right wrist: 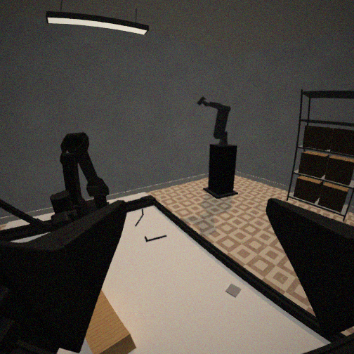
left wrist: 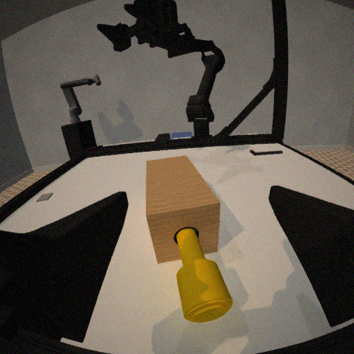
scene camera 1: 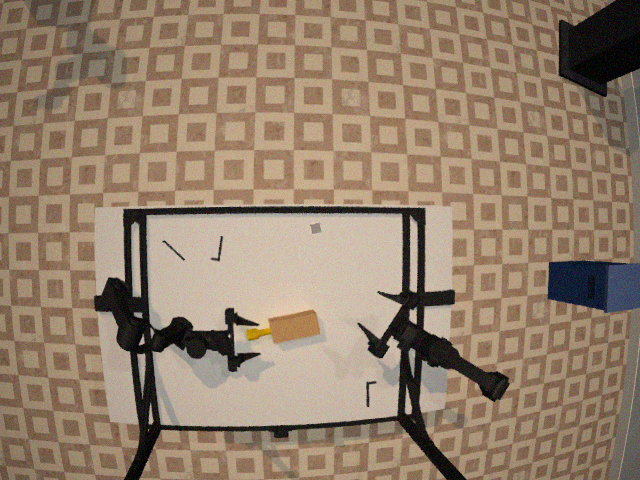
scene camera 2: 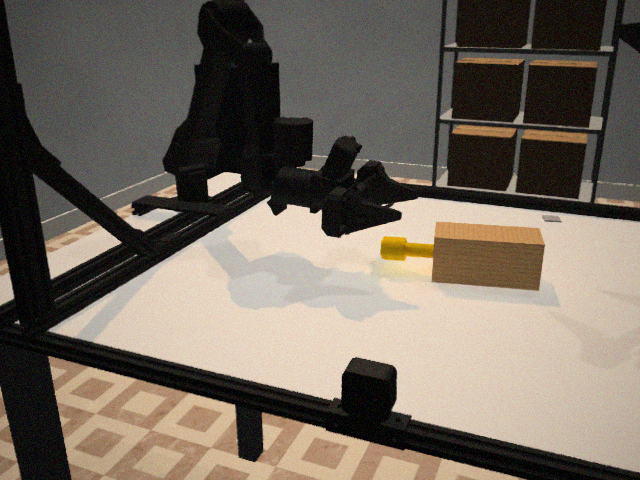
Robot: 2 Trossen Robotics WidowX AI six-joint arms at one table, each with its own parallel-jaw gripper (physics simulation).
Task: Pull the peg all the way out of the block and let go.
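Places are measured from the left arm's base along level axes (x left, y ahead, z down), in centimetres.
Pixels of known places: left gripper, fingertip midpoint: (scene camera 1: 259, 339) (scene camera 2: 410, 205); right gripper, fingertip midpoint: (scene camera 1: 367, 307) (scene camera 2: 634, 29); left arm's base, origin of the base link: (scene camera 1: 118, 290) (scene camera 2: 192, 200).
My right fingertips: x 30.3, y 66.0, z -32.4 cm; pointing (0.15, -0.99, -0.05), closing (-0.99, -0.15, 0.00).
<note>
Ahead of a thing's pixels: the offset from my right fingertips to its middle. "pt": to the spot under its first point.
A yellow peg @[dx -21.1, dy -16.6, dz +30.9 cm] (scene camera 1: 253, 334) (scene camera 2: 393, 248) (left wrist: 205, 290) has a thick round head and a thinner shaft, which sits in a hole in the end of a wooden block @[dx -16.0, dy -9.5, dz +30.9 cm] (scene camera 1: 294, 326) (scene camera 2: 485, 258) (left wrist: 180, 190) (right wrist: 107, 325). The head and part of the shaft stick out. The block lies on the white table. My left gripper (scene camera 1: 258, 339) (scene camera 2: 408, 205) (left wrist: 199, 195) is open and empty. Seen from above, its fingers lie either side of the peg's head; in scene camera 2 they are above the peg. My right gripper (scene camera 1: 369, 308) (right wrist: 198, 206) is open and empty, right of the block.
A black frame (scene camera 1: 273, 210) (scene camera 2: 170, 370) (left wrist: 120, 146) borders the table. A black camera housing (scene camera 2: 369, 387) sits on its front rail. A small grey square @[pt dx +15.1, dy -15.9, dz +34.0 cm] (scene camera 1: 315, 227) (scene camera 2: 551, 218) (left wrist: 45, 197) (right wrist: 233, 290) and thin black angled pieces lie on the table.
</note>
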